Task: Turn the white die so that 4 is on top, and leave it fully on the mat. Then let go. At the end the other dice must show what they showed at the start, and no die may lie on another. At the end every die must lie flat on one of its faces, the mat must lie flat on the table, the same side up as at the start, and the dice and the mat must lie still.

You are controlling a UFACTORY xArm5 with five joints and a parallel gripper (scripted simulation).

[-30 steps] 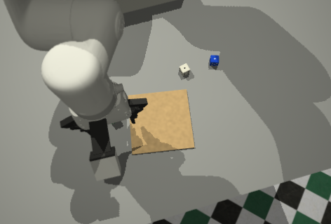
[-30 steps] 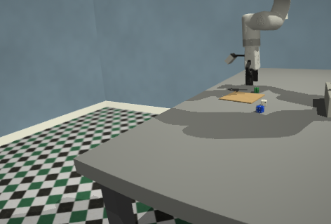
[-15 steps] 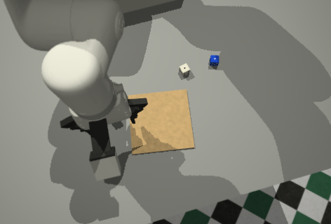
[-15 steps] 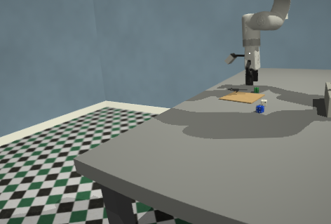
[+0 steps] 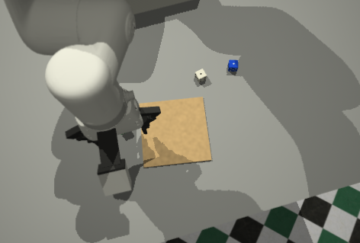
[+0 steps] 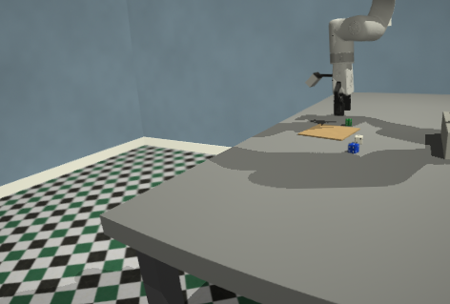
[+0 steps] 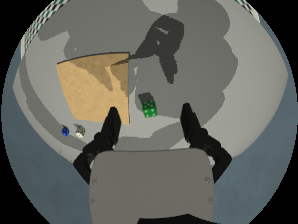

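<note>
Now: the green die 20 mm behind my hand and 40 mm below it. Round my hand: white die (100 mm behind, 190 mm to the left, 40 mm below); then blue die (100 mm behind, 270 mm to the left, 40 mm below); then tan mat (10 mm ahead, 100 mm to the left, 50 mm below).
</note>
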